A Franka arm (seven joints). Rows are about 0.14 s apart.
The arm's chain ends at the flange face. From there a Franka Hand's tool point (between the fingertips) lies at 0.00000 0.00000 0.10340 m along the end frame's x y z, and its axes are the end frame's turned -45 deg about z.
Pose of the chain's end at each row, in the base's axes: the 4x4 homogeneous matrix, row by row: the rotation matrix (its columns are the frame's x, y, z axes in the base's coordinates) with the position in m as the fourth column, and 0 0 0 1 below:
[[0.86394, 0.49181, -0.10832, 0.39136], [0.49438, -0.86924, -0.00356, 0.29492], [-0.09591, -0.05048, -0.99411, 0.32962], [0, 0, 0, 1]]
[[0.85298, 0.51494, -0.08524, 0.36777], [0.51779, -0.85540, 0.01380, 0.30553], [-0.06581, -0.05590, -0.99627, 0.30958], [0, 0, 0, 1]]
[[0.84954, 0.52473, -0.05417, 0.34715], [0.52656, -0.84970, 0.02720, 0.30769], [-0.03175, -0.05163, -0.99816, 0.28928], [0, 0, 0, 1]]
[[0.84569, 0.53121, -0.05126, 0.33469], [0.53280, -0.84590, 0.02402, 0.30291], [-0.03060, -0.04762, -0.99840, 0.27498], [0, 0, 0, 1]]
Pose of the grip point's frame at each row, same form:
[[0.26314, 0.95866, -0.10832, 0.38016], [0.96422, -0.26507, -0.00356, 0.29455], [-0.03212, -0.10351, -0.99411, 0.22683], [0, 0, 0, 1]]
[[0.23903, 0.96727, -0.08524, 0.35896], [0.97099, -0.23873, 0.01380, 0.30696], [-0.00701, -0.08606, -0.99627, 0.20657], [0, 0, 0, 1]]
[[0.22968, 0.97176, -0.05417, 0.34155], [0.97316, -0.22849, 0.02720, 0.31050], [0.01406, -0.05896, -0.99816, 0.18607], [0, 0, 0, 1]]
[[0.22237, 0.97362, -0.05126, 0.32939], [0.97489, -0.22140, 0.02402, 0.30539], [0.01203, -0.05531, -0.99840, 0.17175], [0, 0, 0, 1]]

